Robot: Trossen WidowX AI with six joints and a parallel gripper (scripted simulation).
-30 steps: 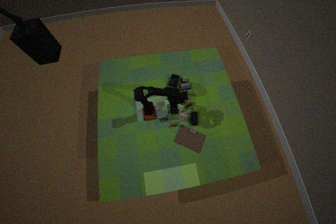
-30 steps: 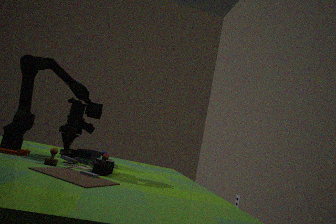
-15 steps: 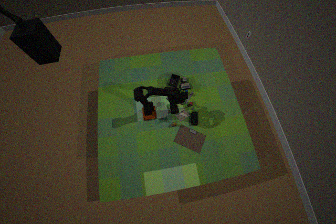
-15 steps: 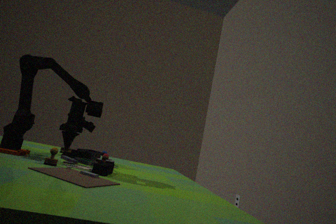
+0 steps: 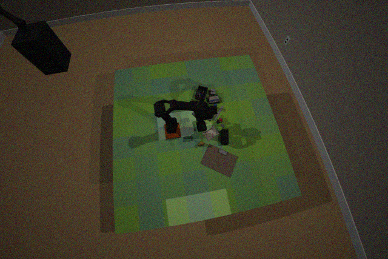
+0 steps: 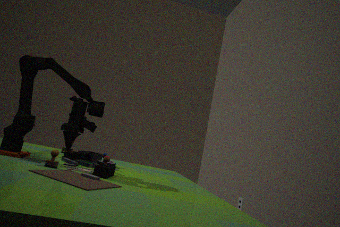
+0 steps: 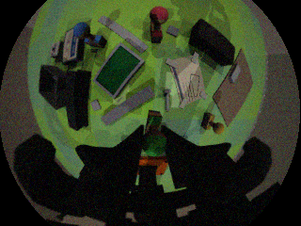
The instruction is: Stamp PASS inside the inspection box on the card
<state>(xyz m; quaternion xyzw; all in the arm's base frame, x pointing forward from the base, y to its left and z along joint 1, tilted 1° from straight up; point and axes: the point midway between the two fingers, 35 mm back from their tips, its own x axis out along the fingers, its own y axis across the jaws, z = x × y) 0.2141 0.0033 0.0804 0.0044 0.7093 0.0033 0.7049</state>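
The blue-knobbed stamp lies 15 cm ahead of my gripper tip, 12 cm to the left of it and 4 cm below it. The rest, counted from my gripper tip: grey strip: 18 cm ahead, 8 cm to the left, 6 cm below; then red-knobbed stamp: 17 cm ahead, 4 cm below; then tan-knobbed stamp: 15 cm to the right, 4 cm below, 1 cm behind.
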